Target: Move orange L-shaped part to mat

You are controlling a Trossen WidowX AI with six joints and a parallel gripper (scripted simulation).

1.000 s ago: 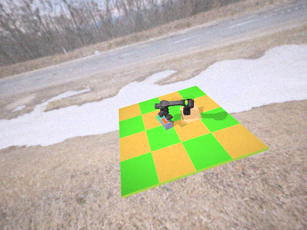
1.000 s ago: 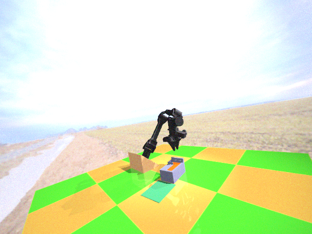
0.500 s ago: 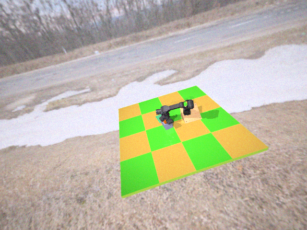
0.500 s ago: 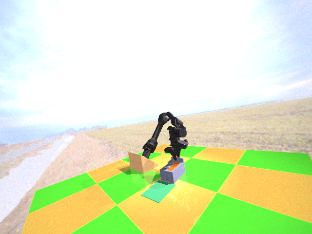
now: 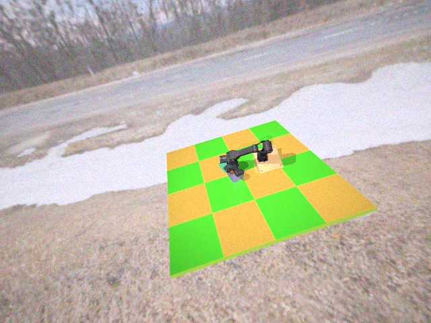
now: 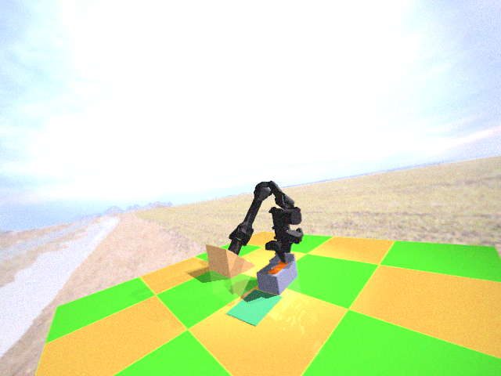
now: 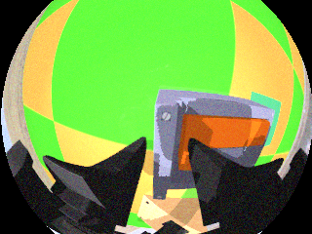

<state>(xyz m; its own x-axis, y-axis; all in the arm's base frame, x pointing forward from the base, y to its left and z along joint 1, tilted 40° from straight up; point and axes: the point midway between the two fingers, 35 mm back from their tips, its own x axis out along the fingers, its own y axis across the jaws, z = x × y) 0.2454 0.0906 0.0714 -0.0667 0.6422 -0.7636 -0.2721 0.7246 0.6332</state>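
The orange L-shaped part lies 1 cm ahead of my gripper tip, 5 cm to the right of it and 1 cm below it. From my gripper tip the other things lie so: green mat 5 cm ahead, 21 cm to the right, 7 cm below.
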